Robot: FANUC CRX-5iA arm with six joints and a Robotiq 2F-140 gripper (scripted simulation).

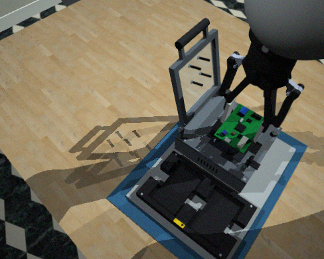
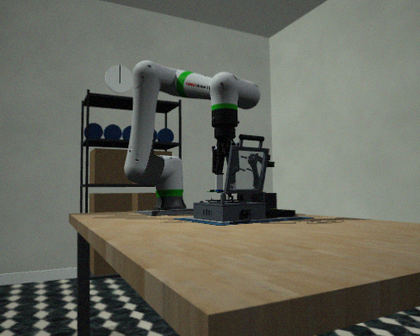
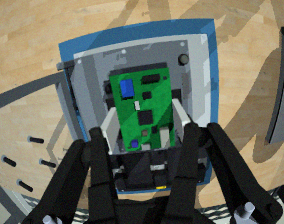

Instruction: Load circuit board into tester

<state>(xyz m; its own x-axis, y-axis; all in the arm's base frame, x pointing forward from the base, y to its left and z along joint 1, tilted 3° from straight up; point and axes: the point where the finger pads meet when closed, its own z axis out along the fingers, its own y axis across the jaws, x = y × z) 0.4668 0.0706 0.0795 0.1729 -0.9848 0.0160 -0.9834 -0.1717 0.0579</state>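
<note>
Right now my hand is 40 mm to the right of the tester, 30 mm short of it and 10 mm above it. Round my hand: green circuit board 20 mm below; then tester lid 120 mm ahead, 60 mm above, 20 mm to the left.
</note>
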